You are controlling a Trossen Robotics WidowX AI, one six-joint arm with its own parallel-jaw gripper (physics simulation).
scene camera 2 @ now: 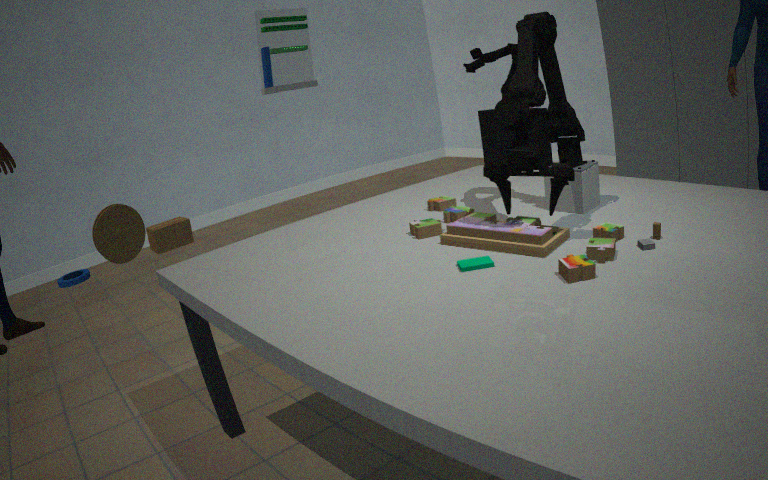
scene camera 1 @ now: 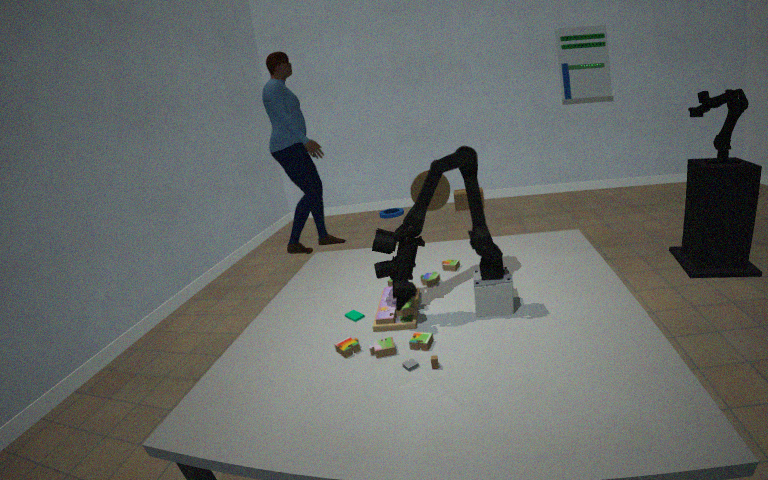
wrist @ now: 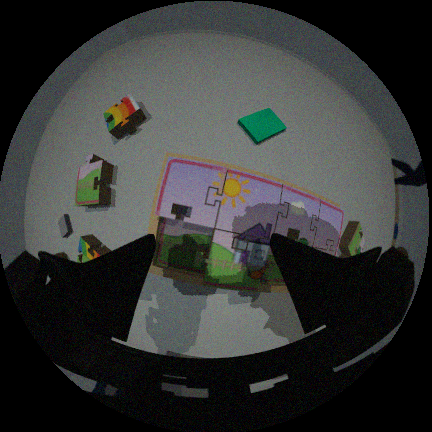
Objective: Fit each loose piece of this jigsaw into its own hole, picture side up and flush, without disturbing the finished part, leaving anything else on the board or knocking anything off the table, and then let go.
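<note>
The jigsaw board (scene camera 1: pixel 394 326) (scene camera 2: pixel 492 244) (wrist: pixel 195 158) has a wooden rim and a lilac sky part with a sun. A dark recess (wrist: pixel 185 245) shows at its lower left in the wrist view. My gripper (scene camera 1: pixel 400 307) (scene camera 2: pixel 530 214) (wrist: pixel 213 239) is open and empty, low over the board. A rainbow piece (scene camera 1: pixel 346 345) (scene camera 2: pixel 576 268) (wrist: pixel 125 116), a pink-green piece (scene camera 1: pixel 384 346) (scene camera 2: pixel 601 249) (wrist: pixel 92 182) and a green-orange piece (scene camera 1: pixel 421 340) (scene camera 2: pixel 608 230) (wrist: pixel 89 250) lie off one end. Off the other end lie a green piece (scene camera 2: pixel 425 227) (wrist: pixel 354 237), a blue-green piece (scene camera 1: pixel 429 277) (scene camera 2: pixel 457 213) and an orange-green piece (scene camera 1: pixel 450 264) (scene camera 2: pixel 441 203). Fingers hide part of the board.
A green tile (scene camera 1: pixel 354 315) (scene camera 2: pixel 475 263) (wrist: pixel 262 125) lies beside the board. A grey block (scene camera 1: pixel 410 365) (scene camera 2: pixel 646 244) (wrist: pixel 65 225) and a small brown block (scene camera 1: pixel 434 362) (scene camera 2: pixel 656 230) are near the loose pieces. The arm's pale base (scene camera 1: pixel 493 296) stands behind. A person (scene camera 1: pixel 284 118) stands beyond the table.
</note>
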